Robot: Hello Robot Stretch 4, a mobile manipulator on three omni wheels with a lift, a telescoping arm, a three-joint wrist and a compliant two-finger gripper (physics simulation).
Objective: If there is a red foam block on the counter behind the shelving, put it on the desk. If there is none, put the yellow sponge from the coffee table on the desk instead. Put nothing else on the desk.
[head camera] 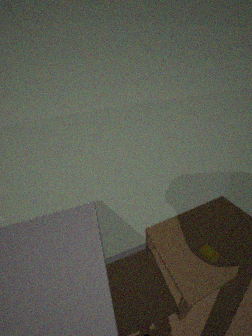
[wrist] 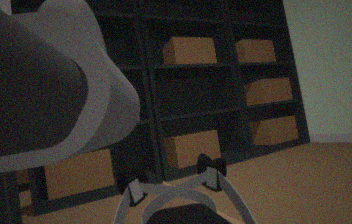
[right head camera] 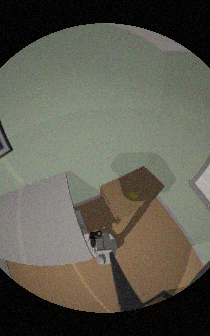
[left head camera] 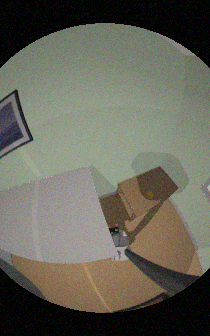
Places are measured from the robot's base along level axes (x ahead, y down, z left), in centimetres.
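Pixels of known places: gripper, fingertip midpoint: (wrist: pixel 172 171) (right head camera: pixel 94 257).
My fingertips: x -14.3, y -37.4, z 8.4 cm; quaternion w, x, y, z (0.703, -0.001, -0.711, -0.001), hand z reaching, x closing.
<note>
For each thing: its top centre in the pictures, then the offset to it from my fingertips. "*": a spot on its surface instead. Level surfaces: height alone.
- yellow sponge, middle of its top: (head camera: pixel 210 251) (right head camera: pixel 133 194) (left head camera: pixel 149 193) dx +73.2, dy -9.3, dz -56.7 cm
- wooden coffee table, its level: dy -4.7 cm
- pale grey desk, its level: dy -54.8 cm
- window, surface spot: (right head camera: pixel 204 185) * dx +38.1, dy -54.2, dz -140.1 cm
The yellow sponge (head camera: pixel 209 252) (left head camera: pixel 150 195) (right head camera: pixel 133 195) lies on the shaded part of the wooden coffee table (head camera: pixel 170 247) (left head camera: pixel 131 191) (right head camera: pixel 114 192). The pale grey desk (head camera: pixel 50 270) (left head camera: pixel 60 210) (right head camera: pixel 45 215) stands to the left of the coffee table, its top close to the robot. My gripper (wrist: pixel 172 171) is open in the wrist view, its two fingertips well apart, with no object between them. It faces the dark shelving (wrist: pixel 151 90), some distance off. No red foam block and no counter show in these views.
Brown boxes (wrist: pixel 192 50) (wrist: pixel 269 91) stand in the shelving. A framed picture (left head camera: pixel 7 125) hangs on the green wall above the desk. A window (right head camera: pixel 204 185) shows at the right edge. The robot's arm and mast fill parts of the lower views.
</note>
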